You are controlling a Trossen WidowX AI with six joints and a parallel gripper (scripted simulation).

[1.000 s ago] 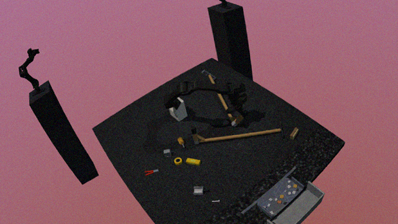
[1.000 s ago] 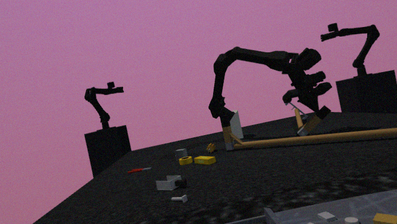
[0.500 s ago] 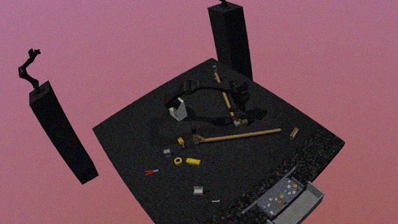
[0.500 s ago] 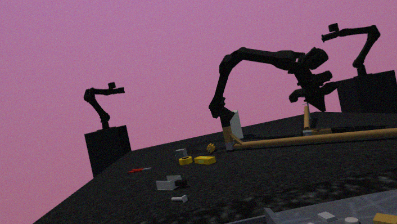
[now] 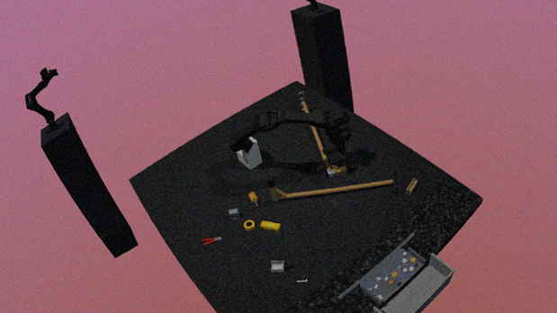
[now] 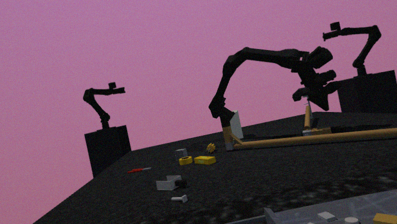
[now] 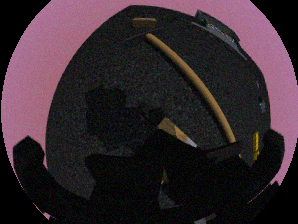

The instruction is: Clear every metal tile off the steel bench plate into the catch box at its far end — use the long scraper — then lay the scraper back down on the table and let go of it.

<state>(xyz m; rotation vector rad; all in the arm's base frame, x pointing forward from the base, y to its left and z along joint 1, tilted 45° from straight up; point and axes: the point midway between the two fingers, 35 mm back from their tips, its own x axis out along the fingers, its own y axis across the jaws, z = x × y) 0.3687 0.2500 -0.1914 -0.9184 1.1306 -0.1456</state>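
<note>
Right now the long scraper is 14 cm to the right of my gripper tip, 9 cm ahead of it and 3 cm below it. Round my gripper tip: wooden block: 35 cm ahead, 15 cm to the left, 7 cm below; then yellow block: 49 cm to the right, 7 cm below, 7 cm ahead; then yellow-handled screwdriver: 45 cm to the right, 13 cm behind, 7 cm below.
</note>
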